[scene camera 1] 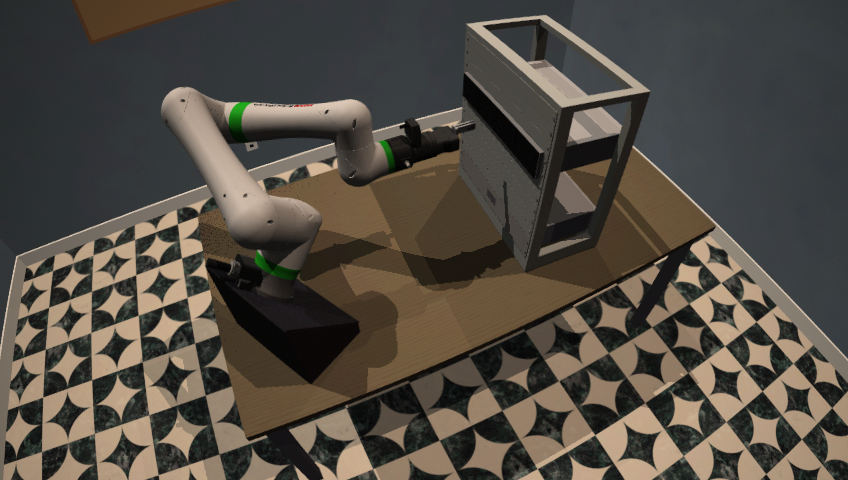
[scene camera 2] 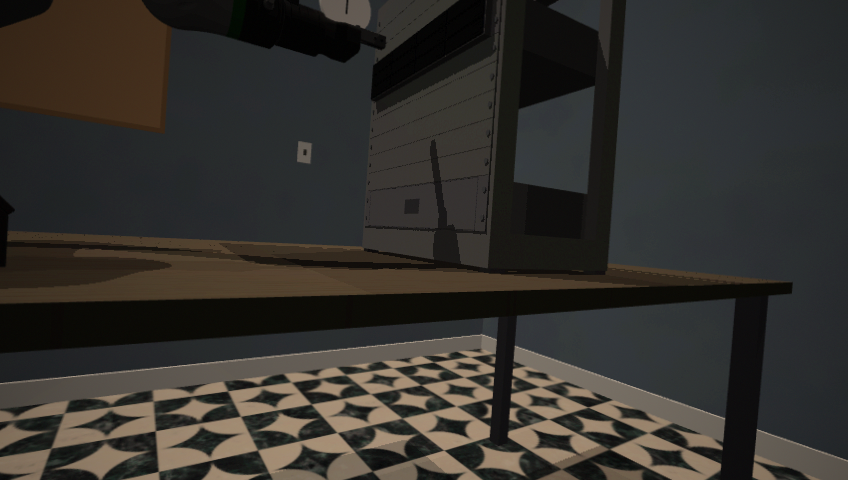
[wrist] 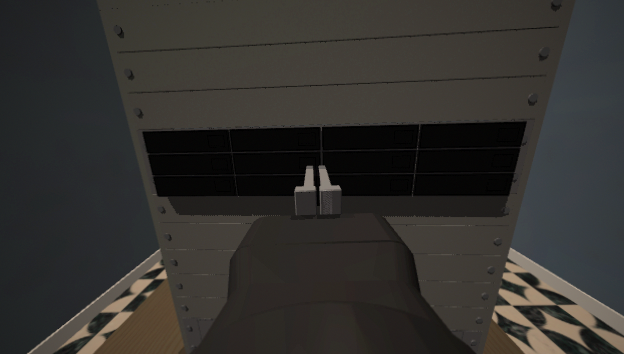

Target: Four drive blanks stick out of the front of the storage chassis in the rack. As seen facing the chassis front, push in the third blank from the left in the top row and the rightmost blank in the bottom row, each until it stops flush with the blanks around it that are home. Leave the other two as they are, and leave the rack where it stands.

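Pixels of known places: gripper, fingertip midpoint: [scene camera 1: 474,124] [scene camera 2: 384,43] [wrist: 316,178]; arm's base, origin of the base link: [scene camera 1: 267,288].
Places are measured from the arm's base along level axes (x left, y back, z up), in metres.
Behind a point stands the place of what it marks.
The storage chassis [scene camera 1: 502,127] {x 0.211, y -0.717, z 0.224 m} [scene camera 2: 428,47] {x 0.197, y -0.719, z 0.216 m} [wrist: 419,137] {x 0.138, y -0.726, z 0.251 m} is a black band across the rack front, with three rows of four blanks. In the wrist view, the third top-row blank from the left [wrist: 370,137] {x 0.192, y -0.719, z 0.252 m} and the rightmost bottom-row blank [wrist: 462,185] {x 0.084, y -0.732, z 0.194 m} are very dark; I cannot tell how far either sticks out. My gripper [scene camera 1: 474,124] {x 0.243, y -0.644, z 0.223 m} [scene camera 2: 383,40] {x 0.243, y -0.644, z 0.223 m} [wrist: 316,178] {x 0.243, y -0.644, z 0.223 m} is shut and empty. It points at the chassis front, near the middle in the wrist view, and appears apart from it. Its fingers and body hide part of the lower blanks and panels.
The rack [scene camera 1: 547,196] {x 0.001, y -0.774, z 0.134 m} [scene camera 2: 502,178] {x 0.002, y -0.775, z -0.048 m} stands upright on the wooden table [scene camera 1: 476,297] {x -0.045, y -0.581, z -0.196 m} [scene camera 2: 238,291] {x -0.199, y -0.406, z -0.196 m}. Grey panels [wrist: 340,60] {x 0.228, y -0.730, z 0.337 m} with bolts at their ends lie above and below the chassis. The arm's dark base [scene camera 1: 297,333] {x -0.188, y -0.073, z 0.049 m} stands at the table's other end. Shadows cross the table and lower rack front.
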